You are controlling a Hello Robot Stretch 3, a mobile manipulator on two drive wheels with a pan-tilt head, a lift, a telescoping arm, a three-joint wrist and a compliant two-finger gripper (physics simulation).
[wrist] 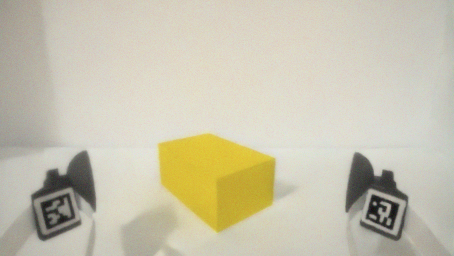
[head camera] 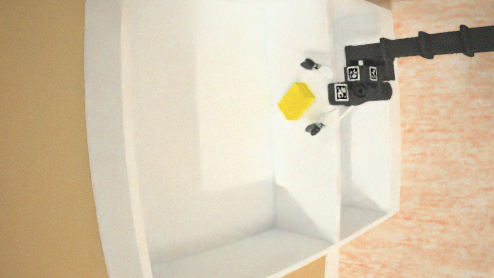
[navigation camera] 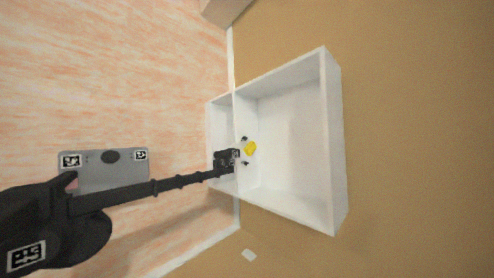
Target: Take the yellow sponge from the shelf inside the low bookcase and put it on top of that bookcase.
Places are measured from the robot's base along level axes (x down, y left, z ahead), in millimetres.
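Where they show: gripper, fingertip midpoint: (wrist: 221, 174) (head camera: 304, 97) (navigation camera: 247, 150); robot's base, link origin: (navigation camera: 110, 156).
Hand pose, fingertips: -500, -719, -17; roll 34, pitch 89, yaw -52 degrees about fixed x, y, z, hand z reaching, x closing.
Things, the pixels of their top centre, and the offset from my fingertips, as dx, dy, dz. "pt": a spot on its surface instead. Level surfaces: height alone.
- yellow sponge, top centre: (wrist: 211, 150) (head camera: 291, 101) (navigation camera: 252, 148) +3, -57, +10
- inner shelf, surface height: dx +48
- white low bookcase, surface spot: (head camera: 104, 125) pt -560, -49, +35
- bookcase's side panel, surface spot: (head camera: 240, 255) pt -191, -97, +438
The yellow sponge (head camera: 296, 101) (navigation camera: 250, 148) (wrist: 210, 170) is a block lying flat on the inner shelf (head camera: 305, 170) (wrist: 320, 225) of the white low bookcase (head camera: 104, 125) (navigation camera: 337, 150). It is turned at an angle, with one corner towards the wrist camera. My gripper (head camera: 312, 96) (navigation camera: 244, 150) (wrist: 221, 174) is open and empty. Its fingers stand wide apart, one on each side of the sponge's near part, with a gap on both sides. The sponge's far part reaches deeper than the fingertips. The gap is wider on the right in the wrist view. The bookcase's upper surface is hidden.
The head and navigation views are turned sideways. The bookcase's side panel (head camera: 240, 255) and back panel (head camera: 235, 100) (navigation camera: 290, 135) (wrist: 225, 75) enclose the compartment. My arm (head camera: 440, 45) (navigation camera: 175, 182) reaches in over the lower compartment. A tan wall (navigation camera: 425, 140) stands behind the bookcase.
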